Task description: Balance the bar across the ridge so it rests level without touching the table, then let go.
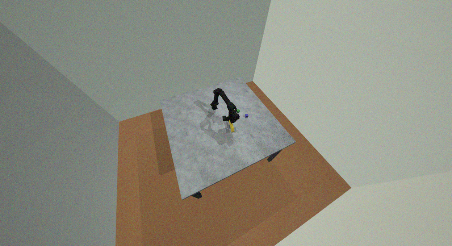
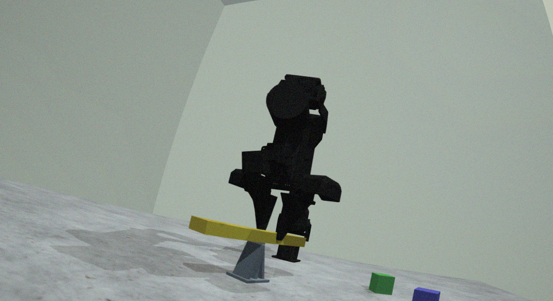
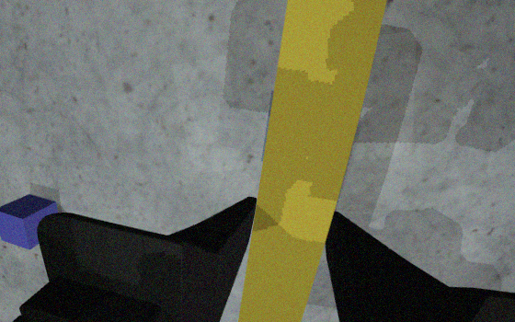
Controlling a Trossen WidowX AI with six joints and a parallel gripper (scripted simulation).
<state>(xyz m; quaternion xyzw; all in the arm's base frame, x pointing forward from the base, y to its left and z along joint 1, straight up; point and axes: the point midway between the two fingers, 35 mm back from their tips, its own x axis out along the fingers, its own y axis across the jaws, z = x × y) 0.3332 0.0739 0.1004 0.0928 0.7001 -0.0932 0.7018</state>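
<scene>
Now: the yellow bar 3 cm ahead of my gripper tip and 1 cm to the right of it. The rest, counted from my gripper tip: green cube 18 cm to the left, 14 cm behind, 5 cm below; then blue cube 25 cm to the left, 5 cm below, 3 cm behind.
</scene>
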